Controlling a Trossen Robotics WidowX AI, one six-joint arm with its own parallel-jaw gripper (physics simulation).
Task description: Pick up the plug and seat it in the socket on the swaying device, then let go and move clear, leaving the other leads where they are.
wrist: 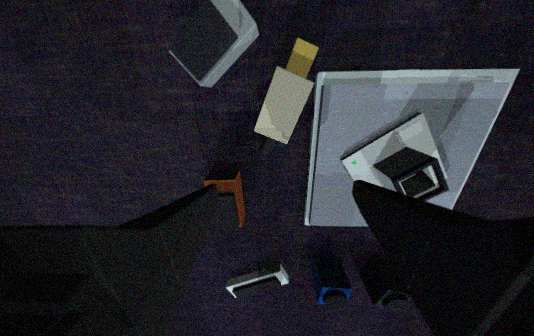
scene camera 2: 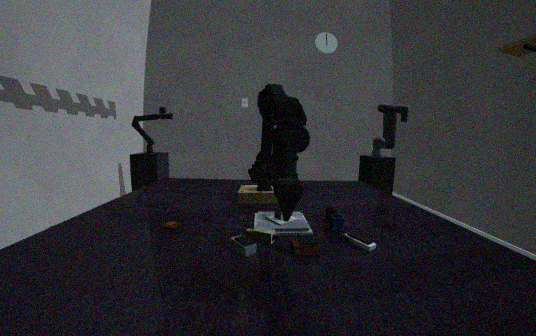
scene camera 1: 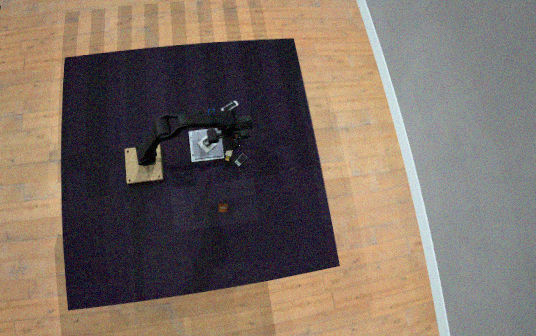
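Note:
The plug, a cream block with a yellow end (scene camera 1: 229, 154) (scene camera 2: 265, 236) (wrist: 284, 105), lies on the dark mat beside the grey base. The device, a white plate (scene camera 1: 204, 147) (scene camera 2: 273, 218) (wrist: 414, 131), sits turned at an angle on that base. It carries a black socket block (wrist: 409, 161) with a square opening. My gripper (scene camera 1: 228, 137) (wrist: 284, 188) is open and empty. In the wrist view, one fingertip overlaps the device's edge near the socket and the other overlaps the orange piece; the plug lies beyond the gap between them. In scene camera 2, the arm partly hides the device.
The grey base (scene camera 1: 197, 156) (scene camera 2: 300, 227) (wrist: 336, 125) supports the device. Around it lie a grey piece (scene camera 1: 241, 159) (scene camera 2: 244, 245) (wrist: 232, 57), an orange piece (scene camera 2: 306, 247) (wrist: 240, 202), a white piece (scene camera 1: 230, 106) (scene camera 2: 367, 245), a blue piece (scene camera 2: 337, 223) and a black piece (wrist: 384, 285).

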